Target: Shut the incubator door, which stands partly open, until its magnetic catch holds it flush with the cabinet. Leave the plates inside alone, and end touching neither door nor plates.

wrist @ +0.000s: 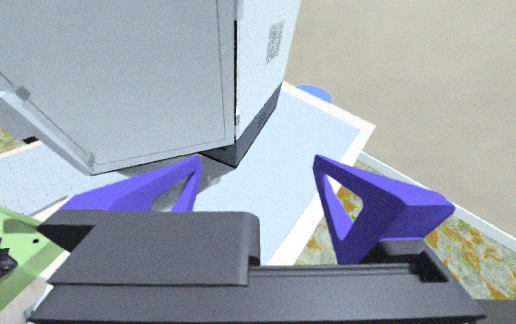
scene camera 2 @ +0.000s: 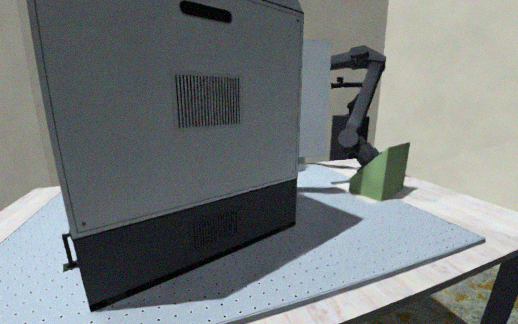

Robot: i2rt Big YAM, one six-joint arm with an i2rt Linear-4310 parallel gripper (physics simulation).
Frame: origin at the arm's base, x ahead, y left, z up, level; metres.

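Seen in the pictures: gripper, fingertip midpoint: point(wrist: 257, 161); arm's base, link origin: point(scene camera 2: 373, 164).
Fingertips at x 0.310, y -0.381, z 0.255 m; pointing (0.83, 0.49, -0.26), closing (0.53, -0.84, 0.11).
Observation:
Pixels of each thing's top centre, then the offset from my fingertips to it. "spot": a spot on its surface instead. Level surfaces: height alone.
- pale bar, surface spot: point(wrist: 47, 132) spot: dy +0.284, dx -0.082, dz -0.069 m
- perforated pale blue board, surface height: dz -0.349 m
- small black bracket, surface spot: point(scene camera 2: 69, 252) spot: dy +0.403, dx +0.646, dz -0.316 m
The incubator cabinet point(scene camera 2: 150, 165) point(wrist: 262, 55) stands with its back towards scene camera 2. Its pale door point(scene camera 2: 316, 100) point(wrist: 140, 75) stands open; in the scene view it sticks out beyond the cabinet's right edge. In the wrist view the door fills the upper left, and a pale bar point(wrist: 47, 132) runs along its left edge. My gripper point(wrist: 257, 161) is open and empty, with its purple fingers wide apart. In the wrist view its left fingertip appears just below the door's lower edge; I cannot tell the distance. The fingers are hidden in the scene view. The plates do not show.
The dark arm point(scene camera 2: 365, 95) rises behind a green wedge-shaped block point(scene camera 2: 382, 172), which also shows at the left of the wrist view point(wrist: 20, 250). The cabinet stands on a perforated pale blue board point(scene camera 2: 400, 240) on the table. A small black bracket point(scene camera 2: 69, 252) is at the cabinet's lower left.

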